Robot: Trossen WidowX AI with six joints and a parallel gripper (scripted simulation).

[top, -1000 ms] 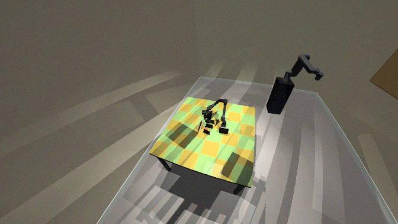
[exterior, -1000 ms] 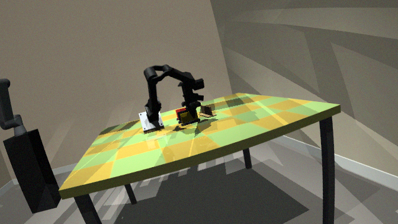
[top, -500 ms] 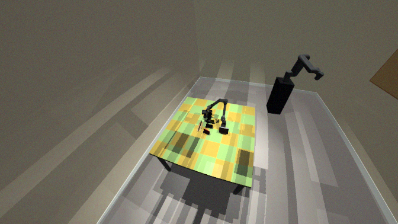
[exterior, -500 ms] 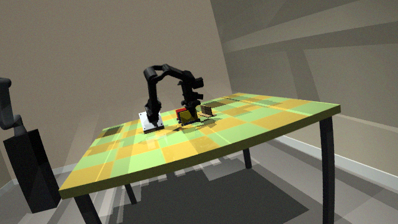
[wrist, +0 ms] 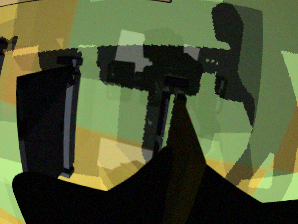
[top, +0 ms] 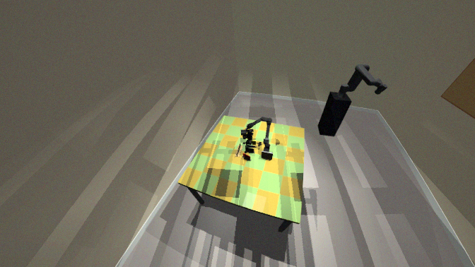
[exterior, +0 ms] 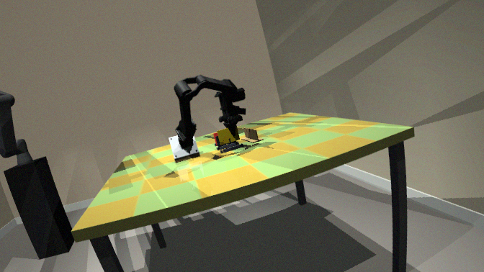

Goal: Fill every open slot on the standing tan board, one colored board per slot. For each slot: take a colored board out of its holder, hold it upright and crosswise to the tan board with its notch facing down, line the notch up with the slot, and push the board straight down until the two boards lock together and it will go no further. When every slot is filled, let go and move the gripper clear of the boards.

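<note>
Now: gripper tip 120 mm short of the tan board, 110 mm to the right of it and 40 mm above it. From my gripper tip the other things lie so: yellow board (30 mm behind); then red board (200 mm to the left, 40 mm below); then nearly black board (90 mm to the left, 40 mm below, 20 mm behind).
</note>
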